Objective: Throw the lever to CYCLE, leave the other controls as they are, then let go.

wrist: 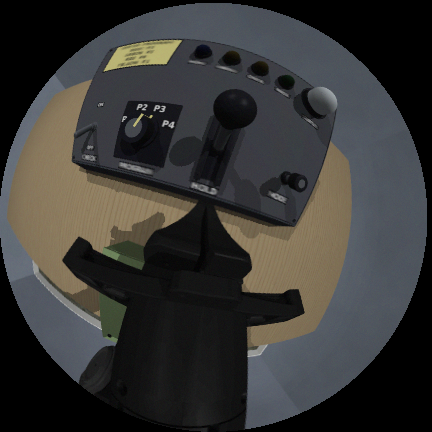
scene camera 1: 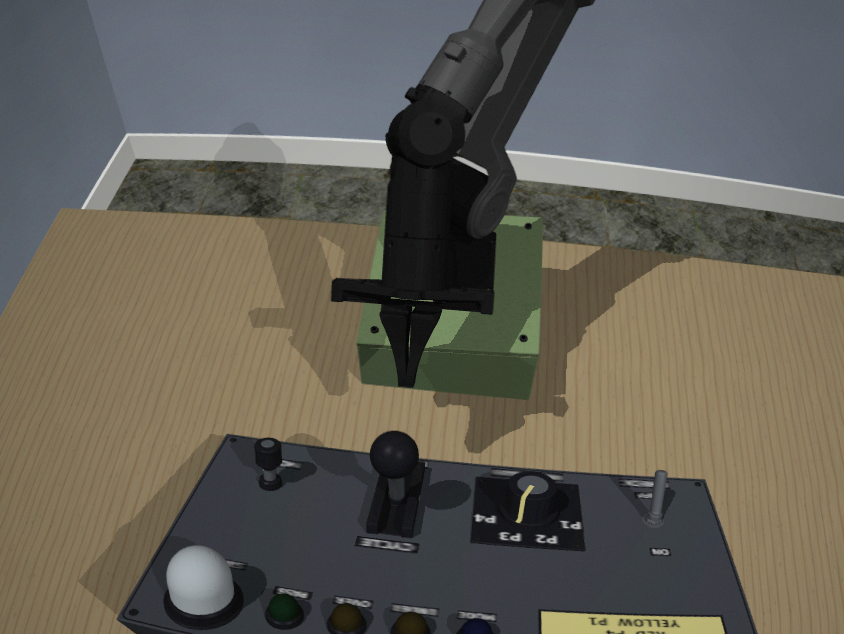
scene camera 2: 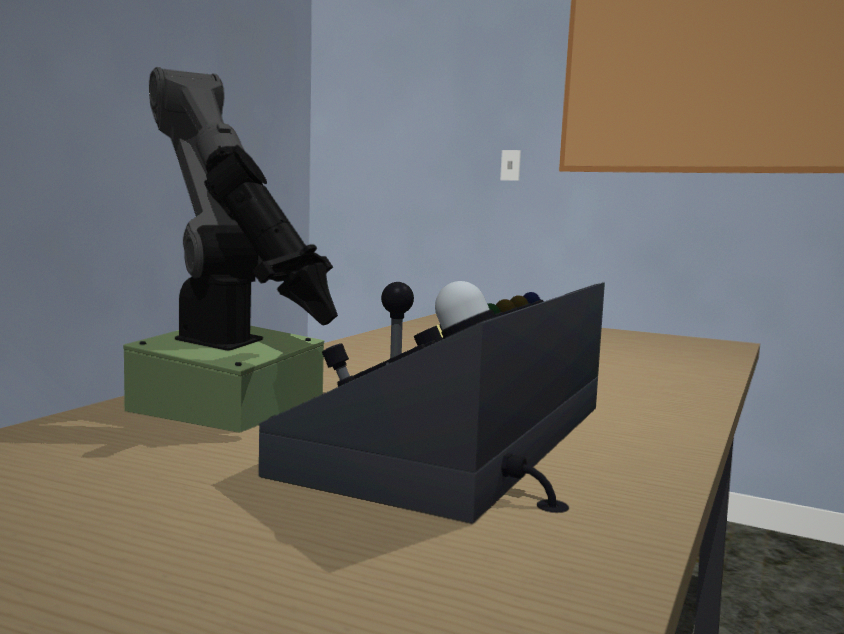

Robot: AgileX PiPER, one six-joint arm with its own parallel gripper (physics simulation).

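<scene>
The lever, a black ball knob (scene camera 1: 394,453) (scene camera 2: 397,298) (wrist: 235,108) on a grey shaft, stands in its slot on the dark control panel (scene camera 1: 450,580) (scene camera 2: 409,429) (wrist: 165,90). Its shaft is near vertical in scene camera 2, so against the sloped panel it leans toward the CYCLE side. The CYCLE label (scene camera 1: 386,543) shows in scene camera 1 and the HOLD label (wrist: 204,188) in the wrist view, where the ball hides CYCLE. My gripper (scene camera 1: 406,384) (scene camera 2: 328,320) (wrist: 203,209) is shut and empty, apart from the ball on the robot's side.
The panel also bears a MODE knob (scene camera 1: 268,453) (scene camera 2: 335,356) (wrist: 296,182), a PROGRAM dial (scene camera 1: 532,498) (wrist: 137,131), a CHECK toggle (scene camera 1: 657,496), a white dome (scene camera 1: 199,580) (scene camera 2: 461,305) (wrist: 321,101) and several small lamps. The arm stands on a green box (scene camera 1: 477,371) (scene camera 2: 184,388).
</scene>
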